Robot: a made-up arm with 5 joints.
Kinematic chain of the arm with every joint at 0, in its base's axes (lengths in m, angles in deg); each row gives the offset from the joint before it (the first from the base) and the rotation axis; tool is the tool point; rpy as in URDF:
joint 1: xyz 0 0 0.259 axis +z
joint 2: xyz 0 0 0 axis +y
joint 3: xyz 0.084 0 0.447 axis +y
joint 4: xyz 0.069 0 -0.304 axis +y
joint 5: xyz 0.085 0 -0.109 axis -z
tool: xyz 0 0 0 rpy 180 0 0
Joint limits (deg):
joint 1: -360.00..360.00
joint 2: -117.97..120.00
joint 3: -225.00..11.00
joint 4: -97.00..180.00
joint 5: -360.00..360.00
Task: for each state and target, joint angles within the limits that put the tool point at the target. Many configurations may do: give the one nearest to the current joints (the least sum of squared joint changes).
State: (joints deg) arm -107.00 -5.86 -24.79 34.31 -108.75
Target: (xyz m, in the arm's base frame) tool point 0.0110 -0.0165 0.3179
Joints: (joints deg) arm -56.31 -27.10 1.96 81.17 -108.75
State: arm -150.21 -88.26 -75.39 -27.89 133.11
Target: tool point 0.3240 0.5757 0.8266
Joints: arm -119.37 -71.23 -123.47 -8.00 133.11
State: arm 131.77 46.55 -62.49 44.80 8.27
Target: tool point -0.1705 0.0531 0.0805
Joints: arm 162.70 55.01 -19.05 56.91 8.27
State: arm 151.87 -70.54 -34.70 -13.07 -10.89
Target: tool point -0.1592 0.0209 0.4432
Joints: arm 172.52 -40.81 -0.89 1.31 -10.89
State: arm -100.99 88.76 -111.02 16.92 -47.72
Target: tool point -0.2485 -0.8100 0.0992
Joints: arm -107.06 72.86 -118.66 14.45 -47.72
